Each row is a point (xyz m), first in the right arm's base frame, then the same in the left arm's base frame.
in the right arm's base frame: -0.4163 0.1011 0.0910
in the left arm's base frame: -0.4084 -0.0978 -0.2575
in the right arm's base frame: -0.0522 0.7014 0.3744
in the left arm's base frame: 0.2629 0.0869 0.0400
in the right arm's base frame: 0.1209 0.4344 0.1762
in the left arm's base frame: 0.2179 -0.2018 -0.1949
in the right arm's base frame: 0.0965 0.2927 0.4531
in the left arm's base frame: 0.1118 -0.3273 0.0703
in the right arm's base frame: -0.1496 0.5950 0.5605
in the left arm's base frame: 0.1228 0.0462 0.2248
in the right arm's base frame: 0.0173 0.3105 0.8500
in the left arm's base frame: 0.0697 -0.3119 0.4729
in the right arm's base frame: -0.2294 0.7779 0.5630
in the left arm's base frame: 0.1809 0.2354 0.2498
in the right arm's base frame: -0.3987 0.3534 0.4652
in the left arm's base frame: -0.2251 0.0355 0.1331
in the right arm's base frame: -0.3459 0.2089 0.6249
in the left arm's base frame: -0.2761 -0.1274 0.2747
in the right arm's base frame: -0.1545 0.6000 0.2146
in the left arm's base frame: 0.1166 0.0957 -0.1176
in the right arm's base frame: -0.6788 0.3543 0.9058
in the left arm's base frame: -0.4302 0.1619 0.5963
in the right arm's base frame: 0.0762 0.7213 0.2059
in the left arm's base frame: 0.3707 0.0402 -0.1374
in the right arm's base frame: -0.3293 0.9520 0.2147
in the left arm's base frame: 0.2123 0.4742 -0.0720
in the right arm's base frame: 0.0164 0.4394 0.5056
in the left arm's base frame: 0.1471 -0.1714 0.1420
